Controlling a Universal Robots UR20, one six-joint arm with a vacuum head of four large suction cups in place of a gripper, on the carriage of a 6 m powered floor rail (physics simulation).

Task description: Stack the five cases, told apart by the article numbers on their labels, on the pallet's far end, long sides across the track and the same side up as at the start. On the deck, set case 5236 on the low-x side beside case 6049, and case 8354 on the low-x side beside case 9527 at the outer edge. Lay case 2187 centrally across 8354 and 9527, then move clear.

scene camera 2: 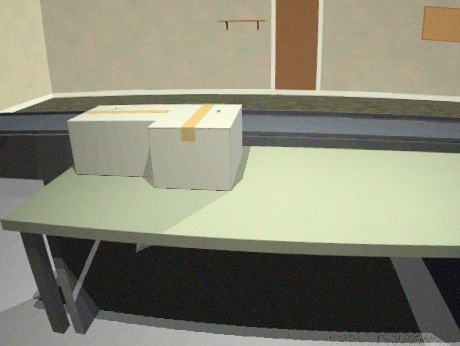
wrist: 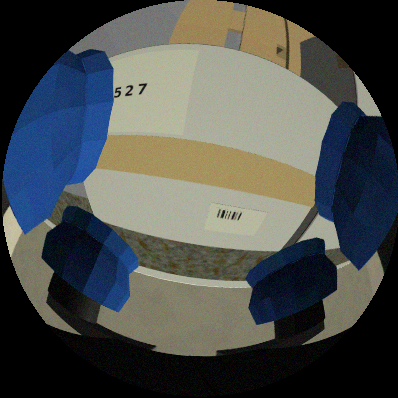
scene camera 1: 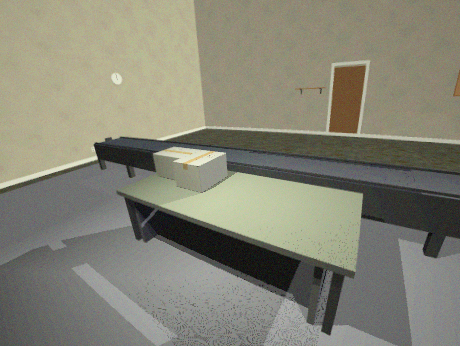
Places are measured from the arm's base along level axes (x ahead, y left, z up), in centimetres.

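Where they show: end effector, tool point: (wrist: 206, 220).
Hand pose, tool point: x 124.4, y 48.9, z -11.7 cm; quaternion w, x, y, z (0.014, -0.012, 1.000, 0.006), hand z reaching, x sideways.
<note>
Things, the pixels of their top centre, and the offset from my tool point. "spot": a spot on its surface instead. Level surfaces: height alone.
- white case, middle of its top: (wrist: 196, 162) dz -8.3, dx +1.4, dy +0.0 cm
- white surface, surface spot: (wrist: 325, 234) spot: dz -8.4, dx -28.6, dy +8.3 cm
- green table, its level: dz +7.7 cm
In the wrist view, the suction head (wrist: 202, 200) is open, its four blue cups above and apart from a white case (wrist: 255, 110) with a tan tape band and barcode. The case's label shows "527"; its first digit is hidden behind a cup, but this fits case 9527. It lies flat beside wooden pallet boards (wrist: 210, 22). Part of another white surface (wrist: 325, 234) shows past a narrow dark gap at its right. Two white taped cases stand together on the green table: a nearer one (scene camera 1: 212, 172) (scene camera 2: 190, 160) and one behind it (scene camera 1: 165, 165) (scene camera 2: 110, 147). Their numbers are unreadable.
The green table (scene camera 1: 280, 210) (scene camera 2: 340, 200) stands in front of the long dark conveyor (scene camera 1: 310, 165) (scene camera 2: 350, 127). A wall shelf (scene camera 1: 310, 88) (scene camera 2: 242, 21) and a brown door (scene camera 1: 346, 100) (scene camera 2: 296, 50) are at the back. The arm does not show in the scene views.
</note>
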